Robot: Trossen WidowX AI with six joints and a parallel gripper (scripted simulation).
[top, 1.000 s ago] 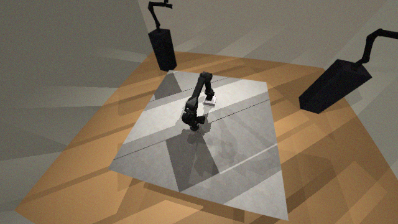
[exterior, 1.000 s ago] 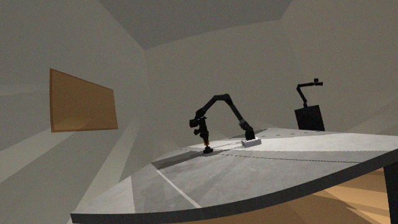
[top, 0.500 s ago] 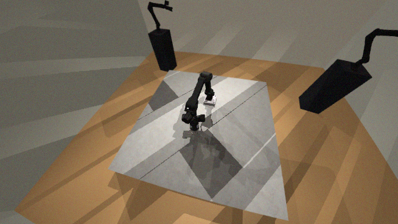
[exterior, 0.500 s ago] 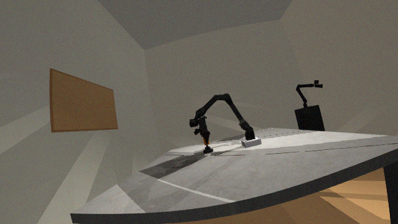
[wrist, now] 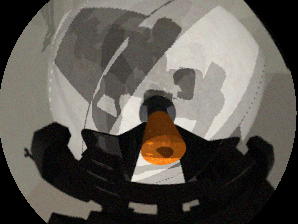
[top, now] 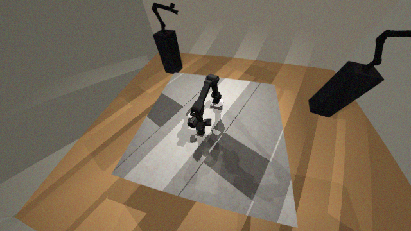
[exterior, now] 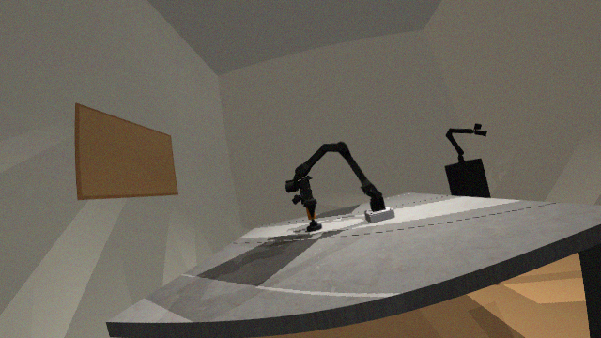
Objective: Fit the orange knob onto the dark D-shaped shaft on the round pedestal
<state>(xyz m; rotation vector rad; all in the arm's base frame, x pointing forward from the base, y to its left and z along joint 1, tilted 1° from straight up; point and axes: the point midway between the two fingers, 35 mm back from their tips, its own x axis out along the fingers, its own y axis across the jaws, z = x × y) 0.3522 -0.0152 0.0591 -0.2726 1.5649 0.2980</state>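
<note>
Right now the orange knob is 2 cm above my gripper tip. Also, from my gripper tip: dark round pedestal: 4 cm below.
</note>
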